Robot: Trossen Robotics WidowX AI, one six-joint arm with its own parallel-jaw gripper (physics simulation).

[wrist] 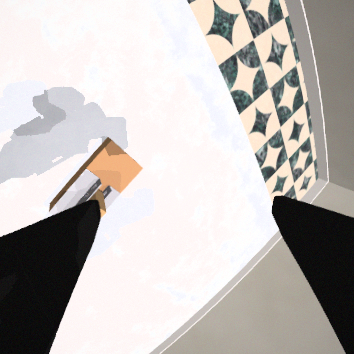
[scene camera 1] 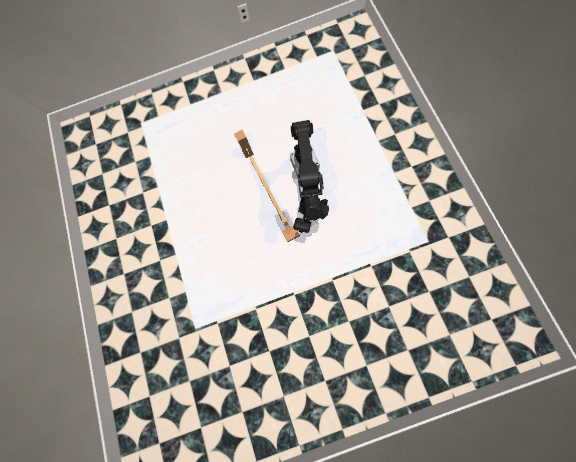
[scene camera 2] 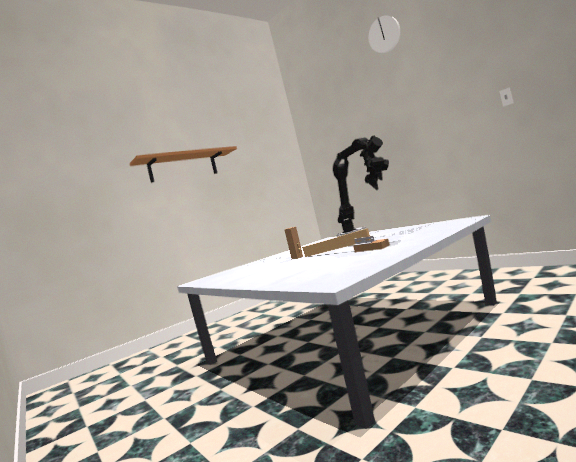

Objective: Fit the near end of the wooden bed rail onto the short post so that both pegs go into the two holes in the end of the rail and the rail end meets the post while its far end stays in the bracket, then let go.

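Places are measured from the arm's base along level axes (x up, y back, z right), in centimetres.
Pixels of known places: gripper, fingertip midpoint: (wrist: 187, 206) (scene camera 2: 379, 185); arm's base, origin of the base link: (scene camera 2: 349, 231).
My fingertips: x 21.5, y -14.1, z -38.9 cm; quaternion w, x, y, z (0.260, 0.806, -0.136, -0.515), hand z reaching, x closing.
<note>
Ahead of a thing's pixels: the offset from my fingertips to its top centre. "spot": to the spot under its first point. Level surfaces: height alone.
The short wooden post @[spot: dx -11.5, dy -13.6, dz +57.5 cm] (scene camera 1: 240, 135) (scene camera 2: 292, 241) stands upright, with small pegs on its side facing the rail. The wooden bed rail (scene camera 1: 269, 192) (scene camera 2: 332, 243) stands on edge, its near end close to the post with a narrow gap in scene camera 2. Its far end sits at the grey bracket @[spot: dx -19.4, dy -7.1, dz +10.1 cm] (scene camera 1: 283, 218) (scene camera 2: 364, 240) (wrist: 111, 198) on a flat wooden block @[dx -25.9, dy -6.7, dz +7.7 cm] (scene camera 1: 290, 234) (scene camera 2: 372, 246) (wrist: 122, 167); the seating is partly hidden. The rail's end holes do not show. My gripper (scene camera 1: 302, 226) (scene camera 2: 373, 185) (wrist: 187, 206) is open and empty, high above the table beside the bracket end.
The white table @[dx -29.5 cm] (scene camera 1: 210, 240) (scene camera 2: 280, 280) (wrist: 200, 150) carries everything, and its edge crosses the wrist view. The arm base stands beside the rail. A wooden wall shelf (scene camera 2: 185, 155) hangs beyond the table in scene camera 2.
</note>
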